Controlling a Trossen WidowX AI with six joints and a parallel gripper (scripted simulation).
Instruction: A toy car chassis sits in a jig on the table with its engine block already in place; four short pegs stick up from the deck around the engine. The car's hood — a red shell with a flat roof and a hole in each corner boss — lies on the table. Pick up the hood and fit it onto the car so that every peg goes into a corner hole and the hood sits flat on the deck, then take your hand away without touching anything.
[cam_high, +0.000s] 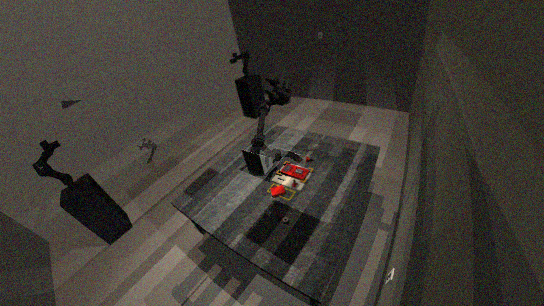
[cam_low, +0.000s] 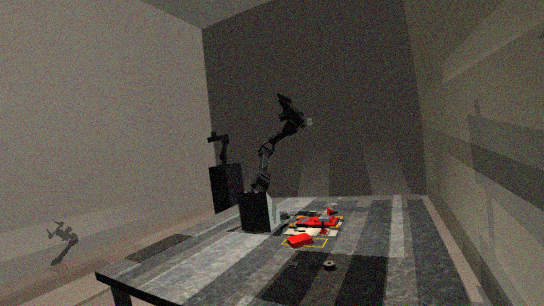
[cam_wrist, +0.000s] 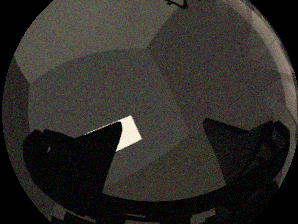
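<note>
Now: gripper tip 16 cm short of the red hood, 24 cm to the left of it and 67 cm above it.
</note>
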